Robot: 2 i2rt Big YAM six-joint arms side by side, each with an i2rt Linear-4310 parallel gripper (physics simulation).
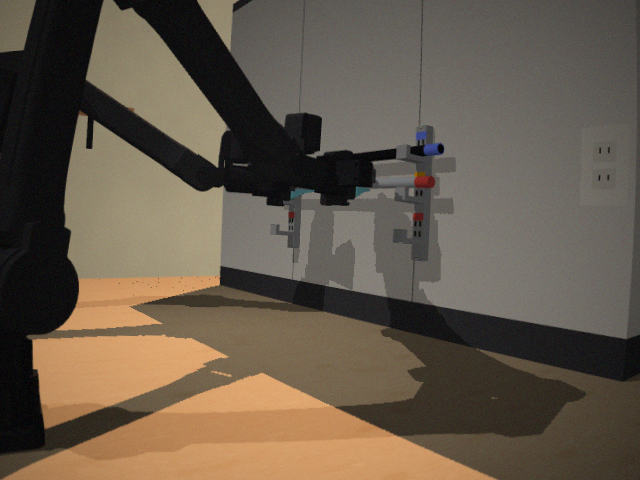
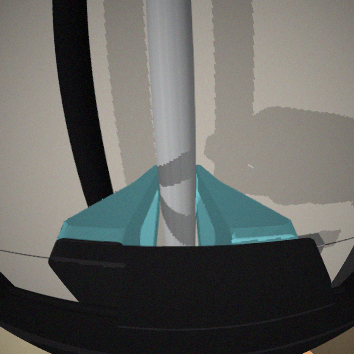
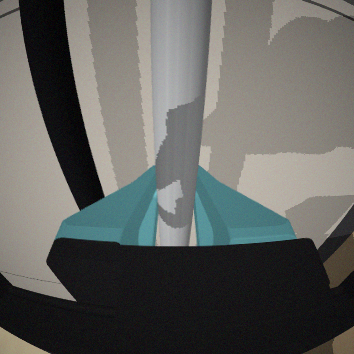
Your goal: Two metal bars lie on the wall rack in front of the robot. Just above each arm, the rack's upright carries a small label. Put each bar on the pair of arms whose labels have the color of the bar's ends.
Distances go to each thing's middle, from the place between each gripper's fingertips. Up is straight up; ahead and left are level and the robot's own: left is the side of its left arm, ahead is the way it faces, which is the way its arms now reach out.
The silver bar (image 3: 179, 44) is 8 cm to the left of my right hand and 1 cm behind it. Also, from my right hand: black bar (image 1: 388, 154) (7 cm to the left, 6 cm above, 1 cm ahead).
I see my left gripper 9 cm to the left of the silver bar and 1 cm past it. From my left hand the other things lie so: black bar 10 cm to the right, 5 cm above.
